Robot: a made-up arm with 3 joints. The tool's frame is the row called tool. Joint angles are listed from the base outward.
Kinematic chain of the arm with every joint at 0, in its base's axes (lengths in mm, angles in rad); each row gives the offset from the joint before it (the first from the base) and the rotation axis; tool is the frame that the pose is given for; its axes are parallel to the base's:
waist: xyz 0 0 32.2 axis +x
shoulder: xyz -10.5 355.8 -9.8 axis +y
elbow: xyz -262.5 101 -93.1 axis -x
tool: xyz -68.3 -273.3 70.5
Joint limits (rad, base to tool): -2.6..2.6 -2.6..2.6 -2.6..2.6
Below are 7 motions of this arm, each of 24 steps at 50 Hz.
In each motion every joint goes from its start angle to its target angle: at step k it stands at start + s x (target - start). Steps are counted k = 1, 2, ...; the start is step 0. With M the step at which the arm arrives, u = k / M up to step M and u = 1 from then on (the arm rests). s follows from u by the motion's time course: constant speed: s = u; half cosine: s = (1 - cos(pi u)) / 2; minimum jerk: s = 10 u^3 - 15 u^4 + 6 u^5.
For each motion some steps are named. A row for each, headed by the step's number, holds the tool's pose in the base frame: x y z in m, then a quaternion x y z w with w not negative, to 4 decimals.
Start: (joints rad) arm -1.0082 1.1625 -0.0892
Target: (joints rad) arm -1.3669 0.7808 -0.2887
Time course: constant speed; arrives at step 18
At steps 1, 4, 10, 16, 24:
1: -0.1940 0.3230 0.0194 -0.3766 0.4565 -0.2889 0.7526
4: -0.2196 0.3064 -0.0065 -0.3942 0.4204 -0.2943 0.7624
10: -0.2665 0.2621 -0.0553 -0.4292 0.3488 -0.2961 0.7787
16: -0.3066 0.2040 -0.0970 -0.4635 0.2797 -0.2861 0.7906
24: -0.3182 0.1819 -0.1086 -0.4747 0.2574 -0.2803 0.7936

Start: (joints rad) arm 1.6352 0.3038 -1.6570
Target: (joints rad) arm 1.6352 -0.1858 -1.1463
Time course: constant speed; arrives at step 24
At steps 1, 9, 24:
1: -0.4317 0.2463 0.4531 -0.9879 -0.1412 0.0000 0.0640
9: -0.3818 0.3013 0.4103 0.9980 0.0598 0.0051 0.0204
24: -0.2778 0.3598 0.3360 0.9796 -0.0900 -0.0225 0.1783

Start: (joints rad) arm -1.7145 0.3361 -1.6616
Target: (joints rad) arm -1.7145 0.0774 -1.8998
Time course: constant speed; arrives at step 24
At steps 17, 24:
17: -0.3946 -0.3927 -0.3746 0.0577 -0.0153 -0.0748 0.9954
24: -0.3693 -0.4224 -0.3900 0.0924 -0.0091 -0.0376 0.9950

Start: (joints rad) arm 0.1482 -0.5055 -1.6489
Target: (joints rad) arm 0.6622 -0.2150 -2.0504
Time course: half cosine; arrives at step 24
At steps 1, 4, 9, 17, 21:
1: -0.1208 0.4778 -0.3956 0.7589 -0.1825 0.1701 0.6016
4: -0.1291 0.4981 -0.3777 0.7776 -0.1766 0.1634 0.5809
9: -0.1616 0.5688 -0.2979 0.8438 -0.1534 0.1381 0.4955
17: -0.2292 0.6655 -0.0892 0.9453 -0.1032 0.0878 0.2966
21: -0.2502 0.6790 -0.0136 0.9670 -0.0865 0.0723 0.2284

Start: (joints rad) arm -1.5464 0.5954 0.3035
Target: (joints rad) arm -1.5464 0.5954 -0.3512
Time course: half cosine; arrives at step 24
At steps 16, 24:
16: -0.3263 0.1180 -0.1401 -0.6007 0.1898 -0.2236 0.7437
24: -0.3522 0.0799 -0.1418 -0.5379 0.1709 -0.2384 0.7903

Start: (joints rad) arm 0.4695 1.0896 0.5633
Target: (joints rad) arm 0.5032 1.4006 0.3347
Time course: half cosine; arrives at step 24
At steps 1, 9, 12, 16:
1: -0.0636 0.0829 0.4504 -0.0396 0.4513 0.2560 0.8540
9: -0.0437 0.0671 0.4433 -0.0053 0.4939 0.2611 0.8294
12: -0.0320 0.0580 0.4385 0.0152 0.5205 0.2629 0.8123
16: -0.0176 0.0469 0.4321 0.0406 0.5549 0.2635 0.7881

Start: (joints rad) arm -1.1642 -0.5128 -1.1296
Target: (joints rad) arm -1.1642 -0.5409 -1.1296
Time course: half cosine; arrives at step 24
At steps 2, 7, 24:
2: -0.1464 -0.2970 -0.3966 -0.0167 -0.1044 0.2314 0.9671
7: -0.1442 -0.2977 -0.3968 -0.0167 -0.1054 0.2336 0.9665
24: -0.1344 -0.3003 -0.3980 -0.0167 -0.1099 0.2435 0.9635

